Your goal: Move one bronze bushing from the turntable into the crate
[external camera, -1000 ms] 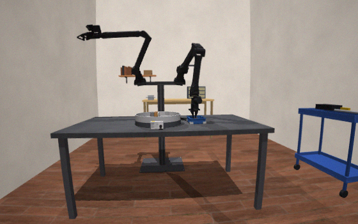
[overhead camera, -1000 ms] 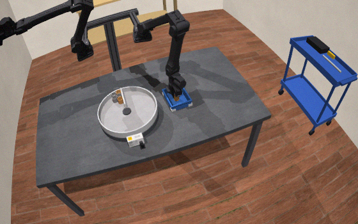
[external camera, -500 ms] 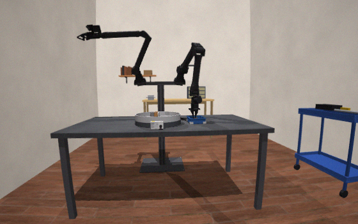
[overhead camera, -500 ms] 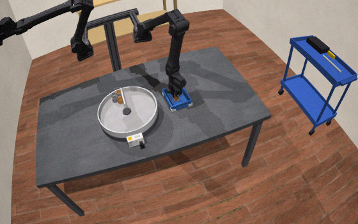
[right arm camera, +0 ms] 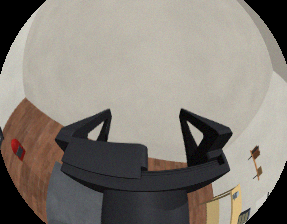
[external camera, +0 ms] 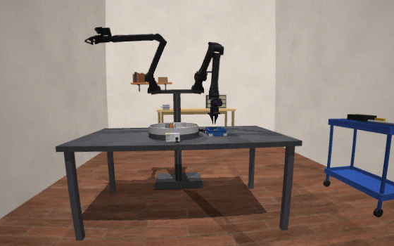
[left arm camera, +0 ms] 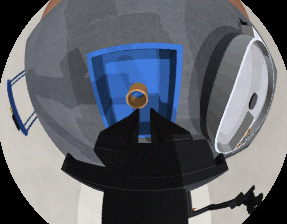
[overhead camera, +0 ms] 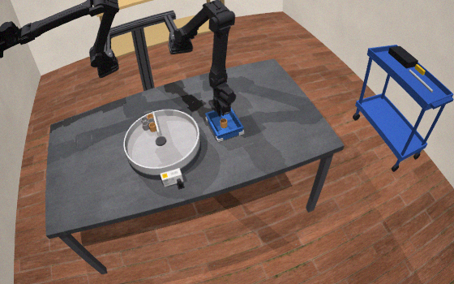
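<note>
My left gripper is now 70 mm above the blue crate, 20 mm to the right of it and 10 mm past it.
</note>
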